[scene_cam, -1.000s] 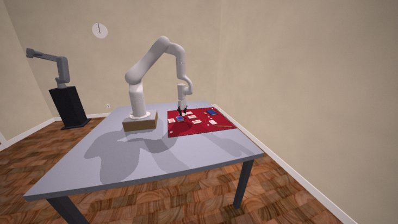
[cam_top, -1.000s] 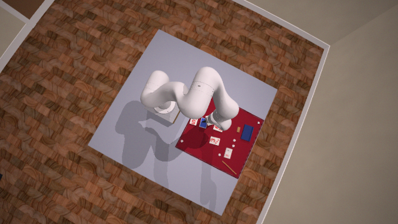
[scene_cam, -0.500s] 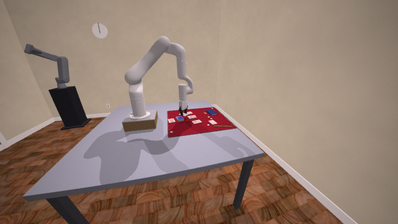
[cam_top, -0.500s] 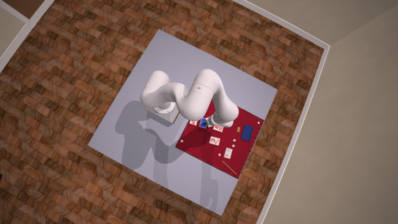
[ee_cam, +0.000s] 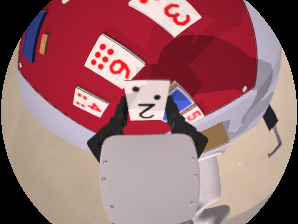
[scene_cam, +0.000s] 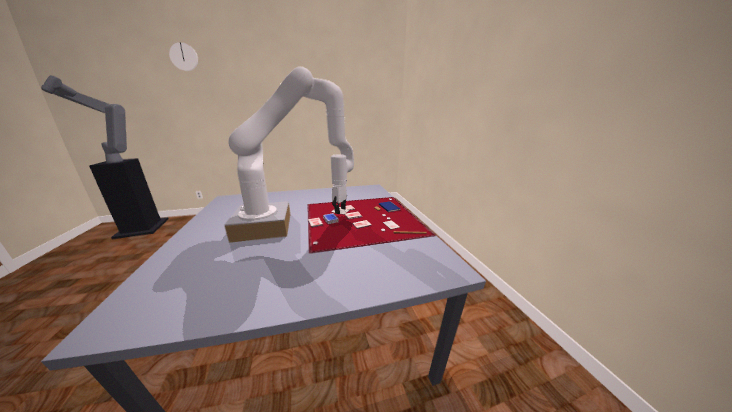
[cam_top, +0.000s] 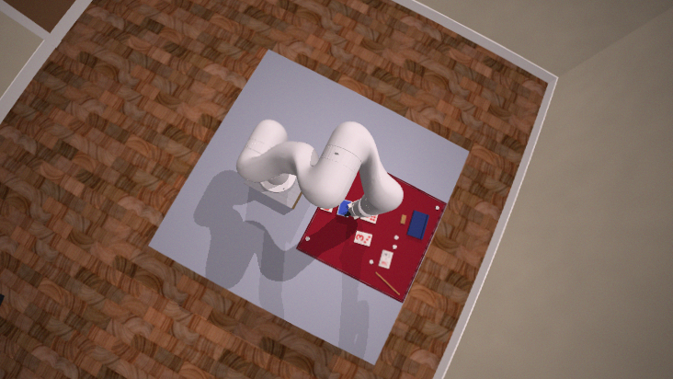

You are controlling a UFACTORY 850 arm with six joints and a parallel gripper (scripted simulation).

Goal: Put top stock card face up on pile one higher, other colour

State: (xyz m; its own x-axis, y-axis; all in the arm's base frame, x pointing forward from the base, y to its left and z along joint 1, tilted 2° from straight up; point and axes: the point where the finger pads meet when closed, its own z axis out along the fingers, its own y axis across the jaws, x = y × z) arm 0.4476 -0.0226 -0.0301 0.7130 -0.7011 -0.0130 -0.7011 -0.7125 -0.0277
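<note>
My gripper is now 120 mm short of the red card cloth, 70 mm above it and 40 mm to the left of it. From my hand the other things lie so: pencil (310 mm to the right, 290 mm ahead, 50 mm below); card (150 mm behind, 50 mm below, 20 mm to the right).
</note>
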